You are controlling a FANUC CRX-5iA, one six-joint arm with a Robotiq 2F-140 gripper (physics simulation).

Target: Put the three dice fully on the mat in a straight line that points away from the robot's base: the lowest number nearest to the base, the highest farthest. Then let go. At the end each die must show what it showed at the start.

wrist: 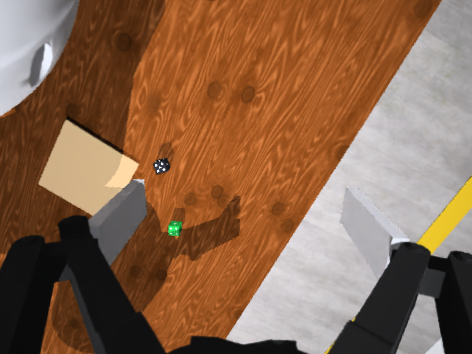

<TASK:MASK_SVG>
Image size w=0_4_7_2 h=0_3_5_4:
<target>my gripper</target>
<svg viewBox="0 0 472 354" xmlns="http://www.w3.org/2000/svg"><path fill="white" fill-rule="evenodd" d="M346 187L340 222L377 277L378 282L354 321L349 320L327 354L396 354L412 310L414 310L418 294L435 299L444 354L472 354L472 255L461 251L449 252L448 258L431 255L430 250L425 246L409 242L409 238L358 187ZM0 268L0 354L40 354L54 283L70 280L95 354L308 354L297 349L296 340L270 339L240 344L219 337L191 336L190 345L182 346L166 353L142 312L136 313L110 268L147 215L144 179L133 179L89 220L83 215L70 216L61 220L58 223L61 241L45 243L44 237L41 235L25 236L15 241Z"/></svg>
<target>square mat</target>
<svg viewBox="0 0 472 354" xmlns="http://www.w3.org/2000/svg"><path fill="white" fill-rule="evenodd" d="M66 119L38 184L93 216L130 182L139 163Z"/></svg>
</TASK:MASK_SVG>
